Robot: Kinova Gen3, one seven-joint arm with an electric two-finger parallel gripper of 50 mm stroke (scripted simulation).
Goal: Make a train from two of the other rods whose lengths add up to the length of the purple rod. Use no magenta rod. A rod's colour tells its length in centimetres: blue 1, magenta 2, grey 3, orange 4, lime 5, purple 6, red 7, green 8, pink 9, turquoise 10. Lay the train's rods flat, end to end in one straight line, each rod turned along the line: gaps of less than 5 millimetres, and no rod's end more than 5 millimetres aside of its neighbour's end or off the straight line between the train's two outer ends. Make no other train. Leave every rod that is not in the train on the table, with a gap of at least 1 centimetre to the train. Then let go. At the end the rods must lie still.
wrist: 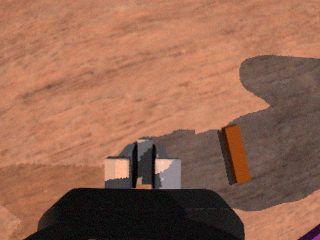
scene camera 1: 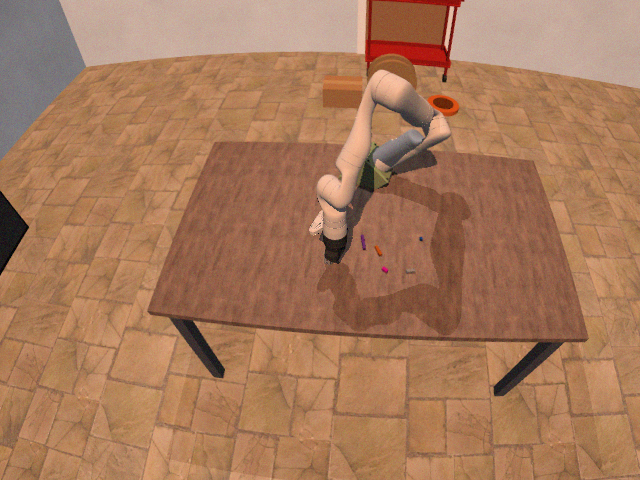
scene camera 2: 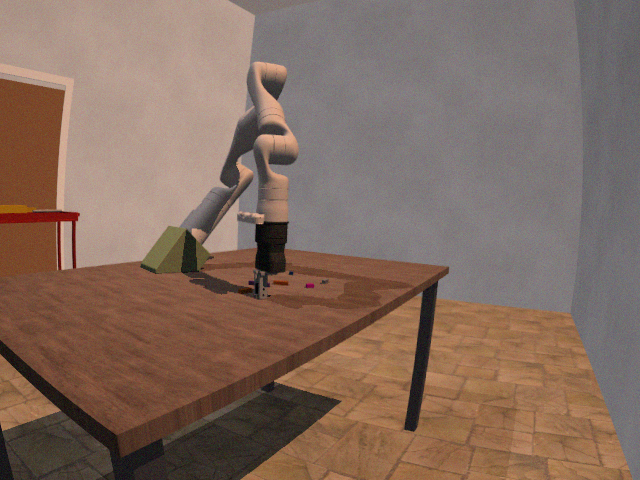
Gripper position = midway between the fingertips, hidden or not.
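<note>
My gripper [scene camera 2: 260, 297] is there for me to see. From the wrist I see my gripper again [wrist: 145, 159], and here an orange rod [wrist: 231, 134] shows too.
</note>
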